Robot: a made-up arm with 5 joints.
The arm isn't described. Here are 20 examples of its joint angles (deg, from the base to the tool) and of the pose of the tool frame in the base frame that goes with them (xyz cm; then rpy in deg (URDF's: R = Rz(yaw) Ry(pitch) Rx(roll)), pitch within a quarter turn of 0, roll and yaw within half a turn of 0).
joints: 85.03 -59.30 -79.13 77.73 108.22
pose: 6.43 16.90 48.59 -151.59 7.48 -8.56
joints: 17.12 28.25 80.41 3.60 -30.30
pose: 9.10 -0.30 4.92 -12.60 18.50 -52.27
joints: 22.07 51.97 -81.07 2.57 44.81
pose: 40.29 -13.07 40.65 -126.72 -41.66 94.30
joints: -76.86 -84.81 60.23 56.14 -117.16
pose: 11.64 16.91 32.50 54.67 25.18 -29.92
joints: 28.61 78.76 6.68 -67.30 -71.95
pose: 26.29 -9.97 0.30 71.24 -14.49 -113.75
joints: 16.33 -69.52 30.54 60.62 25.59
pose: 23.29 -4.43 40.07 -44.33 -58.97 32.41
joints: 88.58 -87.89 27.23 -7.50 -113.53
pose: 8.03 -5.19 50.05 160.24 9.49 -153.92
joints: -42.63 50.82 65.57 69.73 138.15
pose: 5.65 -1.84 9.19 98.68 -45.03 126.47
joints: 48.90 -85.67 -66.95 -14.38 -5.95
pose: -12.56 23.50 36.47 -146.65 74.38 165.45
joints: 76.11 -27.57 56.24 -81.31 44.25
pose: 13.38 -22.16 28.48 -153.18 -27.05 55.87
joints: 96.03 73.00 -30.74 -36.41 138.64
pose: 4.26 -34.46 9.79 -81.63 45.54 -0.04
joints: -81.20 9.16 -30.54 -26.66 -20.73
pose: 12.26 29.48 45.06 160.26 -37.81 -68.46
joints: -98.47 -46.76 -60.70 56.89 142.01
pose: 8.49 -5.34 55.66 -151.76 28.75 146.63
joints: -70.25 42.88 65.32 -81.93 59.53
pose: 11.43 10.39 5.96 -59.45 -29.46 144.06
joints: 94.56 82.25 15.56 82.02 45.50
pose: 7.55 -4.42 1.57 89.75 47.29 -4.74
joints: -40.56 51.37 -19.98 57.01 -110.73
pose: 30.52 19.58 11.01 1.47 0.64 -72.95
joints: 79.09 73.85 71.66 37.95 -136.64
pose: 6.00 9.86 11.59 -95.31 -49.31 -165.06
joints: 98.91 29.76 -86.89 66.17 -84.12
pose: 3.82 -26.03 47.02 80.95 -3.05 171.58
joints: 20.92 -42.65 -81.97 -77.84 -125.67
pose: -10.72 7.19 45.94 -62.17 -35.08 -127.80
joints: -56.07 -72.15 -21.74 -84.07 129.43
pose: 0.01 -11.39 49.12 92.54 -36.61 144.55
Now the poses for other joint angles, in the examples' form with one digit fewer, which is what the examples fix.
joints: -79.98 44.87 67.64 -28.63 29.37
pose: 8.5 4.8 2.7 -2.7 -5.5 106.7
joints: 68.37 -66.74 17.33 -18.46 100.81
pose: 11.7 -9.5 51.1 -158.1 3.0 14.2
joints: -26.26 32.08 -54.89 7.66 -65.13
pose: 38.8 15.4 40.3 106.3 -21.3 -69.8
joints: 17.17 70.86 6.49 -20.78 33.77
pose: 28.2 -6.2 -1.1 -18.8 -28.2 18.6
